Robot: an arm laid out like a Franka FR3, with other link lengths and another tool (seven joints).
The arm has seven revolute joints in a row. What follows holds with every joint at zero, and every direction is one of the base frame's.
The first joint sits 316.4 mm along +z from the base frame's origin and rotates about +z.
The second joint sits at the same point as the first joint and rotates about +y.
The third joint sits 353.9 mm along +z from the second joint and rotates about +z.
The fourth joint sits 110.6 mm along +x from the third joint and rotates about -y.
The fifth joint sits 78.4 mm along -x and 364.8 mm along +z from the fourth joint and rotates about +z.
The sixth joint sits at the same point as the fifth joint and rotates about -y.
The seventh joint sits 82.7 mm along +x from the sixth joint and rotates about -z.
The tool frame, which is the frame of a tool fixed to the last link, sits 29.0 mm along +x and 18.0 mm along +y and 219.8 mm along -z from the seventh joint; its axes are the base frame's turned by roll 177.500, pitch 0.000 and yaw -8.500 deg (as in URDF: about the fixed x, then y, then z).
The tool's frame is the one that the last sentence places.
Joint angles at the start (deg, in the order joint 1, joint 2, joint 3, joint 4, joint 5, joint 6, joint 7):
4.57 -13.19 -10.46 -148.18 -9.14 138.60 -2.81
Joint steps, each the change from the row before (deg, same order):
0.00 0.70 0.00 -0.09 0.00 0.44 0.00
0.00 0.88 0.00 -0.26 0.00 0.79 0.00
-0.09 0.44 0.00 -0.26 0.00 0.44 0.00
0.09 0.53 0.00 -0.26 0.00 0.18 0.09
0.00 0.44 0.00 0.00 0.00 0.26 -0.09
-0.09 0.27 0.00 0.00 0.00 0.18 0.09
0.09 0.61 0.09 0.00 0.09 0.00 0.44
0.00 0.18 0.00 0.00 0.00 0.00 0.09
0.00 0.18 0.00 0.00 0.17 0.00 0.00
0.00 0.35 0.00 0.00 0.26 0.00 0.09
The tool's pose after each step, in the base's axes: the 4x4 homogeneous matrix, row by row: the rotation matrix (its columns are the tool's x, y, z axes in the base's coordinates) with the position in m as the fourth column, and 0 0 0 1 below. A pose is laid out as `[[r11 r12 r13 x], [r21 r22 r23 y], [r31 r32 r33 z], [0 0 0 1]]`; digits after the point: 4 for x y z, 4 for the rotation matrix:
[[0.9952 -0.0851 0.0490 0.4622], [-0.0791 -0.9903 -0.1139 -0.0340], [0.0582 0.1095 -0.9923 0.2631], [0 0 0 1]]
[[0.9956 -0.0833 0.0431 0.4624], [-0.0779 -0.9904 -0.1144 -0.0336], [0.0522 0.1105 -0.9925 0.2558], [0 0 0 1]]
[[0.9957 -0.0837 0.0385 0.4615], [-0.0788 -0.9903 -0.1144 -0.0340], [0.0477 0.1109 -0.9927 0.2513], [0 0 0 1]]
[[0.9962 -0.0821 0.0282 0.4597], [-0.0784 -0.9903 -0.1146 -0.0331], [0.0373 0.1119 -0.9930 0.2455], [0 0 0 1]]
[[0.9965 -0.0799 0.0251 0.4601], [-0.0765 -0.9904 -0.1151 -0.0330], [0.0341 0.1128 -0.9930 0.2426], [0 0 0 1]]
[[0.9963 -0.0826 0.0234 0.4604], [-0.0794 -0.9901 -0.1154 -0.0338], [0.0327 0.1131 -0.9930 0.2408], [0 0 0 1]]
[[0.9961 -0.0871 0.0128 0.4599], [-0.0851 -0.9897 -0.1155 -0.0326], [0.0227 0.1139 -0.9932 0.2360], [0 0 0 1]]
[[0.9960 -0.0883 0.0096 0.4596], [-0.0866 -0.9895 -0.1157 -0.0326], [0.0197 0.1144 -0.9932 0.2346], [0 0 0 1]]
[[0.9959 -0.0902 0.0064 0.4594], [-0.0889 -0.9895 -0.1141 -0.0325], [0.0166 0.1130 -0.9935 0.2331], [0 0 0 1]]
[[0.9955 -0.0946 0.0001 0.4590], [-0.0940 -0.9893 -0.1117 -0.0323], [0.0106 0.1112 -0.9937 0.2304], [0 0 0 1]]

